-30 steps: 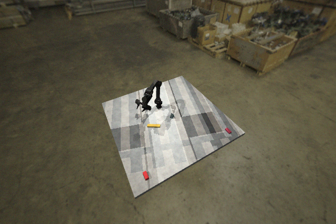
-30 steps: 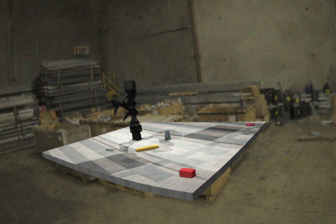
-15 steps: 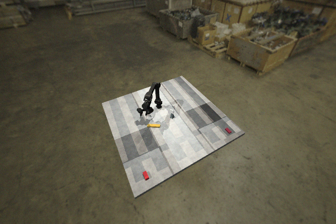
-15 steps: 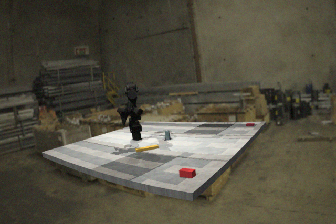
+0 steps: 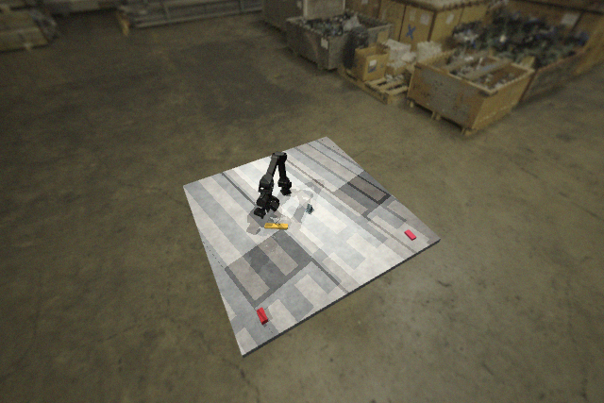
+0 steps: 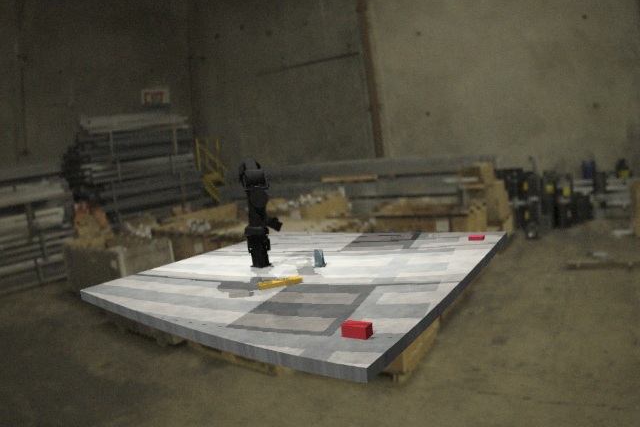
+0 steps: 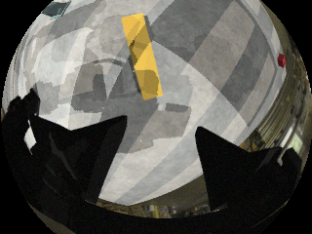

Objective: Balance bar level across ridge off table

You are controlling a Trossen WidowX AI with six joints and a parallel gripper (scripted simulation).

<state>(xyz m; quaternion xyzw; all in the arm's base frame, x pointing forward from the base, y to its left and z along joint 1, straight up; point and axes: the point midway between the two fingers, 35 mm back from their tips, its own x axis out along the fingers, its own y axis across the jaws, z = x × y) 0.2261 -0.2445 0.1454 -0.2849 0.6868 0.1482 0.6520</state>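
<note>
Now: the bar 30 mm ahead of my gripper tip, 50 mm to the left of it and 100 mm below it. The rest, counted from my gripper tip: red block 510 mm ahead, 250 mm to the right, 100 mm below.
</note>
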